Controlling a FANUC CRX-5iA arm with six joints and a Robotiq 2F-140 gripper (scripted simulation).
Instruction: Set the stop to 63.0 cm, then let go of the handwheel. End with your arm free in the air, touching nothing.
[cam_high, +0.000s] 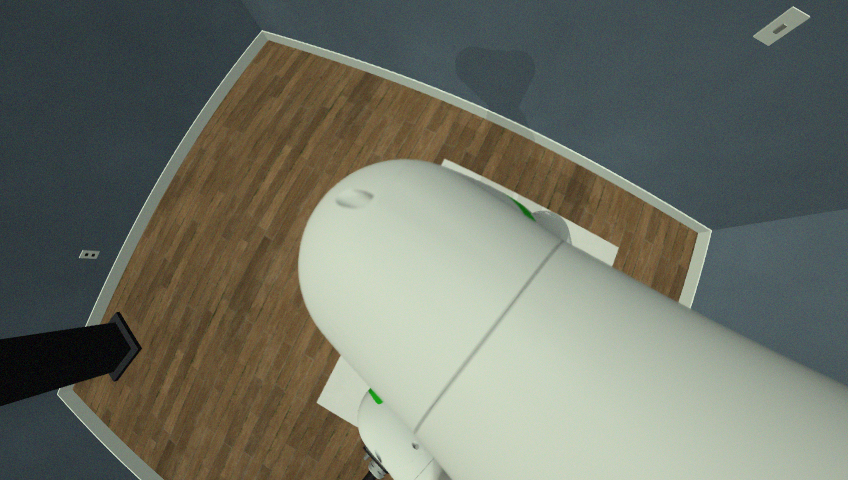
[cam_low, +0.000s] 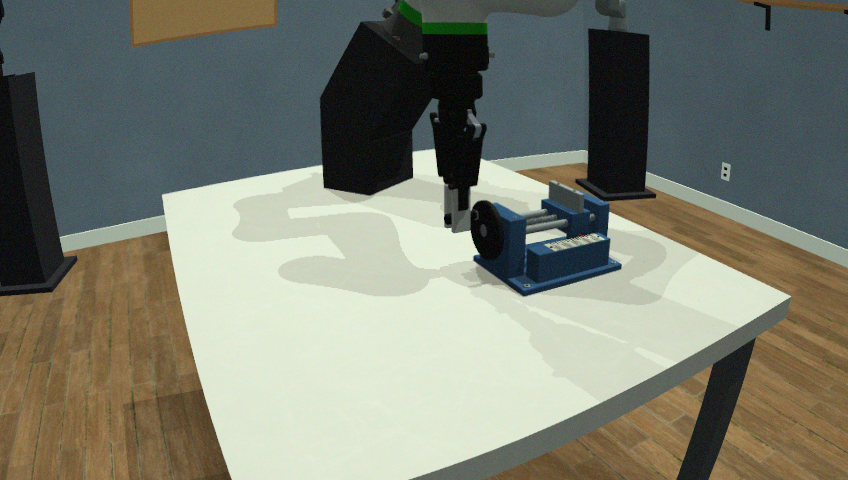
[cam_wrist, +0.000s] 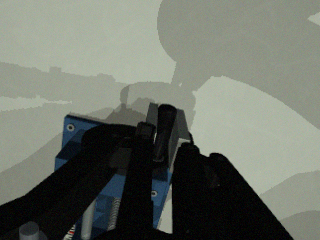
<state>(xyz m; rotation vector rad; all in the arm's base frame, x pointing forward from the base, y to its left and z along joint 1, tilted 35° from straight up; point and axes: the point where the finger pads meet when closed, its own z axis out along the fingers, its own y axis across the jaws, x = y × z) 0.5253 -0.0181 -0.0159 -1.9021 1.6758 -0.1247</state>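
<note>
Now: the handwheel 20 mm to the left of my hand and 20 mm below it. Also, from my hand: stop block (190 mm to the left, 20 mm below).
</note>
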